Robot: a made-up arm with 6 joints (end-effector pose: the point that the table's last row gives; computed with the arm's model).
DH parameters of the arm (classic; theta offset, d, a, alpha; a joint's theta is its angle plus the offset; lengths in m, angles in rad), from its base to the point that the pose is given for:
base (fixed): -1.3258 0 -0.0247 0
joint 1: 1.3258 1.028 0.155 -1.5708
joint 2: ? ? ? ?
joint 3: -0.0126 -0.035 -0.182 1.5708
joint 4: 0 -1.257 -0.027 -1.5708
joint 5: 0 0.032 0.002 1.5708
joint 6: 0.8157 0 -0.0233 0
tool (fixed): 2.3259 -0.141 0 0
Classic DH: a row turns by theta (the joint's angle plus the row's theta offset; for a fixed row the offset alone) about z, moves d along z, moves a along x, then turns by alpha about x.
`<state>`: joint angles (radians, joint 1 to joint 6).
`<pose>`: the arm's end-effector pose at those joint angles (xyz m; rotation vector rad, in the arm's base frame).
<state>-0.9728 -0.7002 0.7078 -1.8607 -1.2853 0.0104</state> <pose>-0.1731 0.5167 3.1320 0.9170 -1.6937 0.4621</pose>
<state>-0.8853 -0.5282 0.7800 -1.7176 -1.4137 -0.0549</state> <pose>-0.0294 0.2833 3.2078 0.9311 -1.5087 0.3389</pose>
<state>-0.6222 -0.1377 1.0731 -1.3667 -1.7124 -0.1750</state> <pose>0.3301 -0.0400 3.2694 0.8520 -1.0732 0.2283</pose>
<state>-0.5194 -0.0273 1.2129 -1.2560 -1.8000 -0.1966</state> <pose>0.4052 -0.0524 3.2734 0.7876 -0.9795 0.2590</pose>
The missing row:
joint 2: 1.5582 0 -1.0301 3.1416
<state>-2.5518 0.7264 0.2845 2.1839 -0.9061 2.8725</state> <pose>-1.8002 -1.1535 1.4871 1.7006 0.9228 1.3639</pose>
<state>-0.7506 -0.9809 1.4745 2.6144 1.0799 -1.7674</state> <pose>-1.1926 1.3467 2.3665 -2.3807 -1.8394 0.7280</pose>
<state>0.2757 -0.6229 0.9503 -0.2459 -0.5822 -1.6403</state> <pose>-0.5748 -0.1402 3.2390 2.3111 -1.2326 -0.4140</pose>
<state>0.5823 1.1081 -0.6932 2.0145 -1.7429 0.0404</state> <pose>0.8832 0.5353 0.2306 -2.0141 0.8141 2.0066</pose>
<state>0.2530 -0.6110 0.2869 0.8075 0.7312 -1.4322</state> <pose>0.1189 0.1598 3.1120 1.4224 -2.4435 0.6602</pose>
